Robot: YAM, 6 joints.
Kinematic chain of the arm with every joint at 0, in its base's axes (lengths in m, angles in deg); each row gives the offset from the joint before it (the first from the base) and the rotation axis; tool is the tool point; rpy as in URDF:
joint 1: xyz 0 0 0.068 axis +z
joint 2: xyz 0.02 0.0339 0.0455 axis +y
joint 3: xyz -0.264 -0.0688 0 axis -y
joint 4: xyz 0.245 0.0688 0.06 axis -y
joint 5: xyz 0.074 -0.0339 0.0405 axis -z
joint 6: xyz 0.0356 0 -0.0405 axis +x
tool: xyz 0 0 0 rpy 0 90 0
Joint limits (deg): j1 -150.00..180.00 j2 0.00..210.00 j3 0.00..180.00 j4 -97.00..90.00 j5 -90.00..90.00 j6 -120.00..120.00
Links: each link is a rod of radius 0.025 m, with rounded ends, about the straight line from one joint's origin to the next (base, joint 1, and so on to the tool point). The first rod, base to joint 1, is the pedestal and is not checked.
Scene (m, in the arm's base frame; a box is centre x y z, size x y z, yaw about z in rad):
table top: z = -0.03
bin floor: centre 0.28 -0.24 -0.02 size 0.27 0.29 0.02 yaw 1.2
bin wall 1: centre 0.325 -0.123 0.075 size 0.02 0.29 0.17 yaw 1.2
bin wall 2: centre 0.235 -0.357 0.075 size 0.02 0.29 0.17 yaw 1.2
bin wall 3: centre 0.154 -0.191 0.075 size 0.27 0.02 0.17 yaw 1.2
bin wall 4: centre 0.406 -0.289 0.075 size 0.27 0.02 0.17 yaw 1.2
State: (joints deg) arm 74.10 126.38 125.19 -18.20 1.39 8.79
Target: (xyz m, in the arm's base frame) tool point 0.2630 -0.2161 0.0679
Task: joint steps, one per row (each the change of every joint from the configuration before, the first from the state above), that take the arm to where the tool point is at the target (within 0.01 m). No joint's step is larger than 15 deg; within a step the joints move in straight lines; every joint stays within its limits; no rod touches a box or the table.
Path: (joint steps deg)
1: -14.02 -3.71 -6.07 -3.85 1.49 0.00
2: -14.01 -3.70 -6.08 -3.86 1.48 0.00
3: -14.02 -3.71 -6.07 -3.85 1.49 0.00
4: -14.02 -3.70 -6.07 -3.86 1.48 0.00
5: -14.01 -3.71 -6.07 -3.85 1.49 0.00
6: -14.02 -3.71 -6.08 -3.85 1.49 0.00
7: -14.02 -3.70 -6.07 -3.86 1.48 0.00
8: -14.01 -3.71 -6.07 -3.85 1.49 0.00
9: -0.03 12.84 -3.80 2.12 -0.27 0.00
10: -0.03 12.83 -3.79 2.13 -0.27 0.00

